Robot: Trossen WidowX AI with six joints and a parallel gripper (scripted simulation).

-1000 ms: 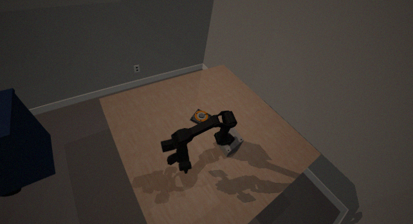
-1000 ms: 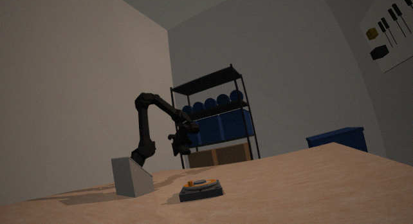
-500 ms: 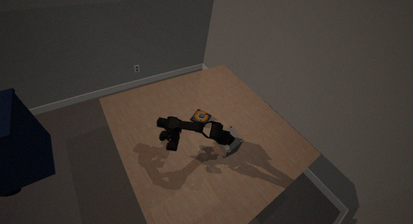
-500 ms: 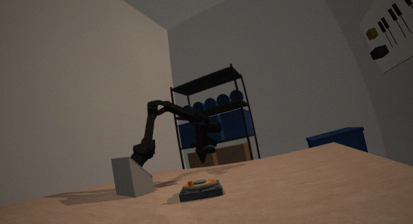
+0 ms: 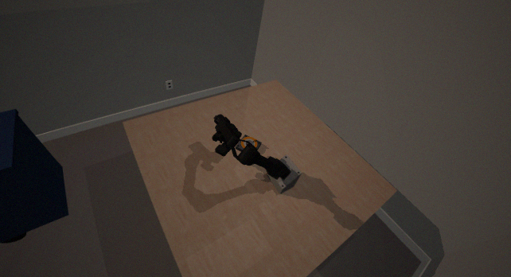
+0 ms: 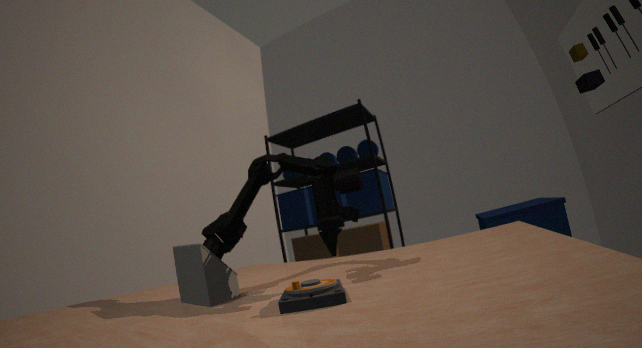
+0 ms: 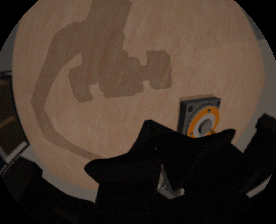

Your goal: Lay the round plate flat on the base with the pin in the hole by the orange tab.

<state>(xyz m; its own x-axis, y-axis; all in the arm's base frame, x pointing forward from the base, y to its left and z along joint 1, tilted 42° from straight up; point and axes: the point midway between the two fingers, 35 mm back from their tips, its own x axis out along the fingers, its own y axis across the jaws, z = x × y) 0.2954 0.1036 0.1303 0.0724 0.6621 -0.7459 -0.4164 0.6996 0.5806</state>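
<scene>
Right now the square base is 1 cm ahead of my gripper tip, 17 cm to the right of it and 4 cm below it.
</scene>
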